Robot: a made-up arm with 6 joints. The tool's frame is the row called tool.
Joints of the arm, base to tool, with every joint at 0 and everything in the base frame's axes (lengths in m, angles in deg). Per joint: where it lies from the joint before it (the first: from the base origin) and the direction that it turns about. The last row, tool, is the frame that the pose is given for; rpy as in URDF.
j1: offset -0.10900 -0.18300 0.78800 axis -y
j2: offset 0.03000 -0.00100 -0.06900 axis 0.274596 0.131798 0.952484
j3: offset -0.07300 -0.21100 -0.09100 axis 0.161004 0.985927 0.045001
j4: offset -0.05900 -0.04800 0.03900 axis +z
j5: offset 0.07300 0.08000 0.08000 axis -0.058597 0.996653 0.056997
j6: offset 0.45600 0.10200 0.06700 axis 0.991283 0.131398 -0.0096
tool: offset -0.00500 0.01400 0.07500 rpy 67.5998 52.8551 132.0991
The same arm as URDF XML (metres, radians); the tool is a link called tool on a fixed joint. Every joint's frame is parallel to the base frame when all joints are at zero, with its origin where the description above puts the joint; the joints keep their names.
<robot name="arm">
  <joint name="j1" type="continuous">
    <parent link="base_link"/>
    <child link="link1"/>
    <origin xyz="-0.109 -0.183 0.788" rpy="0 0 0"/>
    <axis xyz="0 -1 0"/>
  </joint>
  <joint name="j2" type="continuous">
    <parent link="link1"/>
    <child link="link2"/>
    <origin xyz="0.03 -0.001 -0.069" rpy="0 0 0"/>
    <axis xyz="0.274596 0.131798 0.952484"/>
  </joint>
  <joint name="j3" type="continuous">
    <parent link="link2"/>
    <child link="link3"/>
    <origin xyz="-0.073 -0.211 -0.091" rpy="0 0 0"/>
    <axis xyz="0.161004 0.985927 0.045001"/>
  </joint>
  <joint name="j4" type="continuous">
    <parent link="link3"/>
    <child link="link4"/>
    <origin xyz="-0.059 -0.048 0.039" rpy="0 0 0"/>
    <axis xyz="0 0 1"/>
  </joint>
  <joint name="j5" type="continuous">
    <parent link="link4"/>
    <child link="link5"/>
    <origin xyz="0.073 0.08 0.08" rpy="0 0 0"/>
    <axis xyz="-0.058597 0.996653 0.056997"/>
  </joint>
  <joint name="j6" type="continuous">
    <parent link="link5"/>
    <child link="link6"/>
    <origin xyz="0.456 0.102 0.067" rpy="0 0 0"/>
    <axis xyz="0.991283 0.131398 -0.0096"/>
  </joint>
  <joint name="tool_joint" type="fixed">
    <parent link="link6"/>
    <child link="tool"/>
    <origin xyz="-0.005 0.014 0.075" rpy="1.1798 0.9225 2.3056"/>
  </joint>
  <link name="base_link"/>
  <link name="link1"/>
  <link name="link2"/>
  <link name="link3"/>
  <link name="link4"/>
  <link name="link5"/>
  <link name="link6"/>
  <link name="tool"/>
</robot>

